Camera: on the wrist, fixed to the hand. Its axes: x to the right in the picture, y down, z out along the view.
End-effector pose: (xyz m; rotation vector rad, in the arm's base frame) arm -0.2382 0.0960 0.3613 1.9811 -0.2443 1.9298
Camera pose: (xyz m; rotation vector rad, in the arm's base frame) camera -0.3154 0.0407 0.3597 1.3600 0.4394 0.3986
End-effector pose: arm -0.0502 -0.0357 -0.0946 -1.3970 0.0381 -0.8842
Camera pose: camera -0.0444 -0.0775 -0.1797 -2.0774 -1.3318 -1.8051
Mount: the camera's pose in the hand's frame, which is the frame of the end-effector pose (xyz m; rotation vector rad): -0.0125 0.0792 -0.0510 -0.5676 -0.4405 -1.4956
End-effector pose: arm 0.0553 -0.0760 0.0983 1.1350 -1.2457 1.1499
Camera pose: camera -0.0190 -0.0183 0.0850 1.4043 -0.5808 -0.5541
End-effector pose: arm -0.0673 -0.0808 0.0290 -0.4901 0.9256 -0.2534
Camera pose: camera -0.1159 -0.0224 -0.0280 -1.6515 0.0113 -1.1840
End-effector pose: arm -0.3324 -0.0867 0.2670 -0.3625 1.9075 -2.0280
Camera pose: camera -0.3364 -0.0388 0.1850 1.9286 -1.3929 1.0752
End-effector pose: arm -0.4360 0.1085 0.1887 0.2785 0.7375 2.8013
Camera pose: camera -0.4500 0.0147 0.1834 0.1184 -0.0662 1.3227
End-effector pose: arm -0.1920 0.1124 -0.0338 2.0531 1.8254 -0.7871
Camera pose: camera -0.1046 0.1173 0.0033 -0.0813 2.6058 -0.7141
